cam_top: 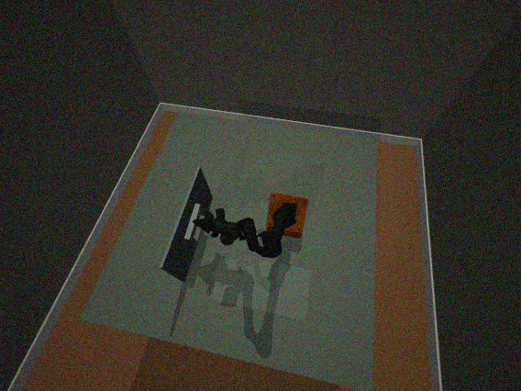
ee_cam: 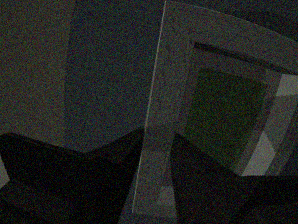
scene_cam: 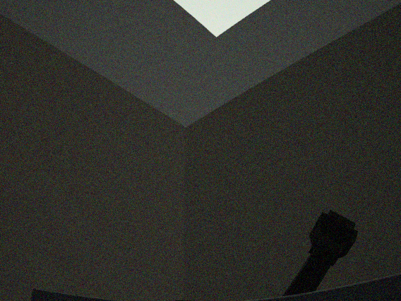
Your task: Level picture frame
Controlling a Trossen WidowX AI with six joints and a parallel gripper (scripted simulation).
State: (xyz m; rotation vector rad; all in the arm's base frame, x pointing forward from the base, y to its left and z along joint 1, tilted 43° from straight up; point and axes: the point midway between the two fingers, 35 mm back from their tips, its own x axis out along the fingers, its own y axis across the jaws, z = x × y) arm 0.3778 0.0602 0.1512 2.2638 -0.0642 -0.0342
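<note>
My gripper tip is now 50 mm above the picture frame and 10 mm short of it. Round my gripper tip: wall panel: 60 mm below, 20 mm ahead.
</note>
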